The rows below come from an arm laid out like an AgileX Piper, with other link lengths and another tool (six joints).
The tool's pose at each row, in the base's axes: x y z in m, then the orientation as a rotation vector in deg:
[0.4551, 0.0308, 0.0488, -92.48, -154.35, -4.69]
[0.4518, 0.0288, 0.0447, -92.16, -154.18, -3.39]
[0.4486, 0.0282, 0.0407, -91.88, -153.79, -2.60]
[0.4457, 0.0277, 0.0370, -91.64, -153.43, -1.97]
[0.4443, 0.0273, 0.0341, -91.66, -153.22, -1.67]
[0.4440, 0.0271, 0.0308, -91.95, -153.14, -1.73]
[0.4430, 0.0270, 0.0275, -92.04, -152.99, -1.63]
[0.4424, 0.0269, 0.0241, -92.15, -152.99, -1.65]
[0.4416, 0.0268, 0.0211, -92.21, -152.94, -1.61]
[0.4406, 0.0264, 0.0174, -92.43, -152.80, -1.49]
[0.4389, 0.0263, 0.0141, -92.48, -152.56, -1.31]
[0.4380, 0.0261, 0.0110, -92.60, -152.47, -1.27]
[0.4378, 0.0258, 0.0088, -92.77, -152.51, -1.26]
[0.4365, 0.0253, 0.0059, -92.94, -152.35, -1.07]
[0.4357, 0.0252, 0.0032, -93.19, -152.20, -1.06]
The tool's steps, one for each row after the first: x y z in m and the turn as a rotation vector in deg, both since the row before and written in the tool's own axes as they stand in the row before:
[-0.0003, -0.0040, 0.0039, 0.88, -0.13, -0.11]
[0.0009, -0.0032, 0.0039, 0.68, 0.17, -0.01]
[0.0008, -0.0029, 0.0037, 0.57, 0.17, 0.00]
[0.0002, -0.0014, 0.0029, 0.25, 0.05, 0.08]
[-0.0001, -0.0004, 0.0033, -0.08, -0.05, 0.18]
[0.0003, -0.0009, 0.0033, 0.10, 0.04, 0.10]
[0.0001, -0.0006, 0.0034, -0.04, -0.04, 0.06]
[0.0002, -0.0008, 0.0030, 0.03, 0.00, 0.05]
[0.0000, -0.0011, 0.0037, 0.07, -0.03, 0.17]
[0.0006, -0.0016, 0.0033, 0.19, 0.10, 0.11]
[0.0001, -0.0009, 0.0031, 0.03, 0.00, 0.10]
[-0.0002, -0.0003, 0.0022, -0.06, -0.11, 0.08]
[0.0001, -0.0014, 0.0029, 0.13, -0.02, 0.15]
[0.0002, -0.0007, 0.0027, 0.00, 0.00, 0.19]

